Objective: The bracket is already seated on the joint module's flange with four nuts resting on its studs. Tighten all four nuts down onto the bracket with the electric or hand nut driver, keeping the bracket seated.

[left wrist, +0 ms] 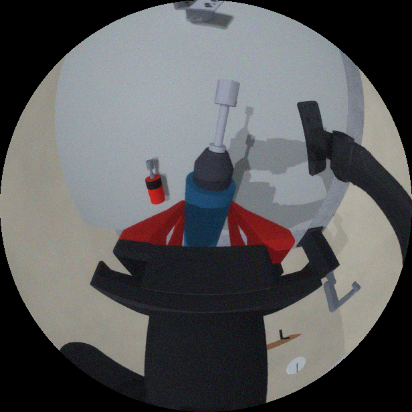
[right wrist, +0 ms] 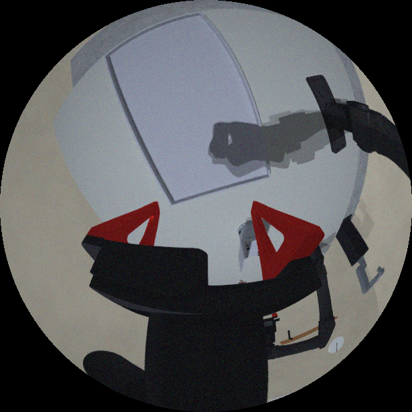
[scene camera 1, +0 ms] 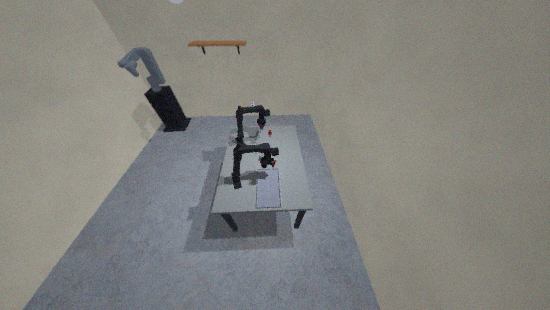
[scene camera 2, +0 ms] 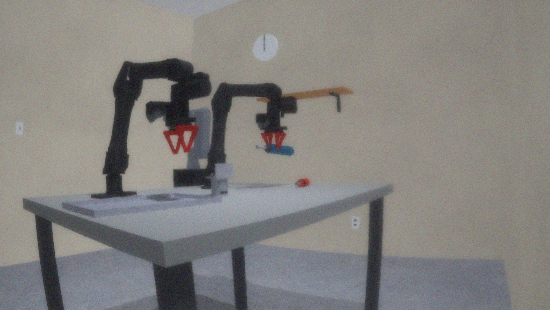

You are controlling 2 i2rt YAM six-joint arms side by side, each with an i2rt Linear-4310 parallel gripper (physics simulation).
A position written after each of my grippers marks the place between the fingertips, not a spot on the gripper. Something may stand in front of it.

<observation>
In view: my left gripper (left wrist: 206, 205), my right gripper (scene camera 2: 180, 153), a blue nut driver (left wrist: 209, 188) and a lavender tray (scene camera 1: 268, 195).
My right gripper also shows in the right wrist view (right wrist: 205, 206). The lavender tray also shows in the right wrist view (right wrist: 186, 100). The right wrist view does not show the blue nut driver, which is hidden by my right gripper.
</observation>
